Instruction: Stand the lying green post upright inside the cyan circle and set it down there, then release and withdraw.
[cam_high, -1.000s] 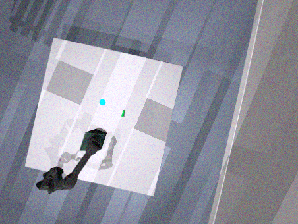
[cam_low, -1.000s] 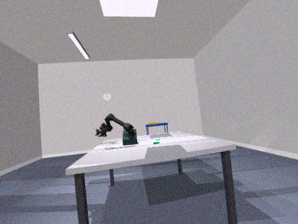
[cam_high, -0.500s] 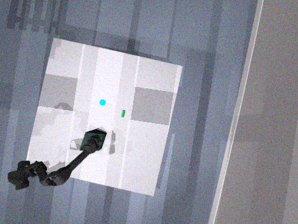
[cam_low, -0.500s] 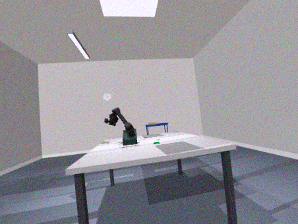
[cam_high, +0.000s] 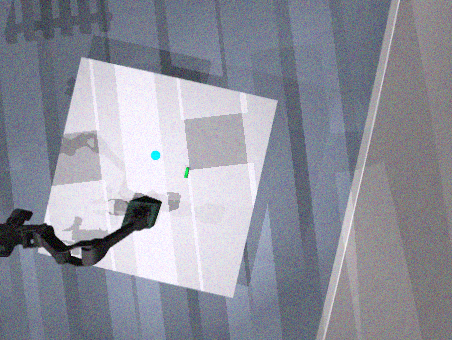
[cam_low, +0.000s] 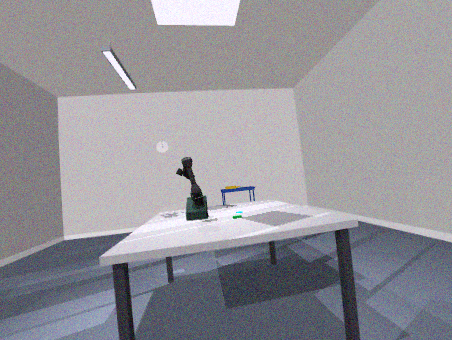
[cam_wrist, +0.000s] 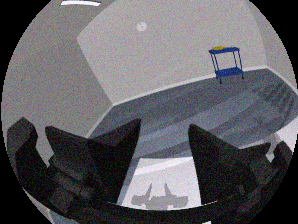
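Right now the green post is 450 mm ahead of my gripper tip, 640 mm to the right of it and 360 mm below it. Round my gripper tip: cyan circle: 500 mm ahead, 410 mm to the right, 370 mm below.
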